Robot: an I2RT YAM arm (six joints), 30 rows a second.
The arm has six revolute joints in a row. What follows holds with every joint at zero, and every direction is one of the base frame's.
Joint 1 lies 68 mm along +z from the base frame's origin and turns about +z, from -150 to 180 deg.
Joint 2 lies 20 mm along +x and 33.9 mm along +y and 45.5 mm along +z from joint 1 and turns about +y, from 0 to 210 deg.
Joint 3 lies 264 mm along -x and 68.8 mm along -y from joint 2 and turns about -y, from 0 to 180 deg.
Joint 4 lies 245 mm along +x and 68.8 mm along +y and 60 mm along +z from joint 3 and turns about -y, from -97 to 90 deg.
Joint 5 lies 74 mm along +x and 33.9 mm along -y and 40.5 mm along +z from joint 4 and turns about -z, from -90 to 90 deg.
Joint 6 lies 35.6 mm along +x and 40.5 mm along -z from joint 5 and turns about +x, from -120 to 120 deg.
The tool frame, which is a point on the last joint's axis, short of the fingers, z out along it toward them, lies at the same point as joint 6; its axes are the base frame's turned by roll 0, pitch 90 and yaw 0 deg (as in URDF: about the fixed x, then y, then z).
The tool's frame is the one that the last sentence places.
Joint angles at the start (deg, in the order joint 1, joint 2, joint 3, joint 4, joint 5, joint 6):
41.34 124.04 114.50 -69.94 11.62 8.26
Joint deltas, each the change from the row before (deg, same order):
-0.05 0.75 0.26 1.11 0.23 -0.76
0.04 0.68 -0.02 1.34 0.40 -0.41
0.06 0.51 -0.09 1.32 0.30 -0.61
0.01 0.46 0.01 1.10 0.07 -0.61
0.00 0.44 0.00 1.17 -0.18 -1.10
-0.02 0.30 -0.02 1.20 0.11 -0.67
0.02 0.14 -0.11 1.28 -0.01 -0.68
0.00 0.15 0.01 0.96 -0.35 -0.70
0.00 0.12 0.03 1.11 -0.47 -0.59
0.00 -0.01 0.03 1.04 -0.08 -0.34
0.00 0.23 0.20 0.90 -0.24 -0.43
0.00 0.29 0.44 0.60 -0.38 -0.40
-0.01 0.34 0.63 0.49 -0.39 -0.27
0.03 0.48 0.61 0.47 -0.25 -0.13
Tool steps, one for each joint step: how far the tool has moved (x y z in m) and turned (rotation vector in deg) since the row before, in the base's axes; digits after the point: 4 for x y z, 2 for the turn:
0.0035 0.0023 -0.0039 0.03 -0.59 0.64
0.0029 0.0026 -0.0046 0.01 -0.73 0.35
0.0023 0.0024 -0.0037 0.08 -0.72 0.58
0.0022 0.0020 -0.0029 0.19 -0.52 0.57
0.0022 0.0021 -0.0028 0.27 -0.42 1.09
0.0022 0.0016 -0.0018 0.28 -0.73 0.59
0.0017 0.0017 -0.0010 0.46 -0.77 0.66
0.0014 0.0015 -0.0006 0.55 -0.41 0.75
0.0015 0.0017 -0.0002 0.80 -0.49 0.69
0.0014 0.0013 0.0008 0.65 -0.78 0.34
0.0017 0.0017 -0.0003 0.58 -0.53 0.48
0.0016 0.0018 0.0003 0.61 -0.36 0.50
0.0019 0.0018 0.0008 0.69 -0.37 0.38
0.0018 0.0021 -0.0004 0.52 -0.31 0.24

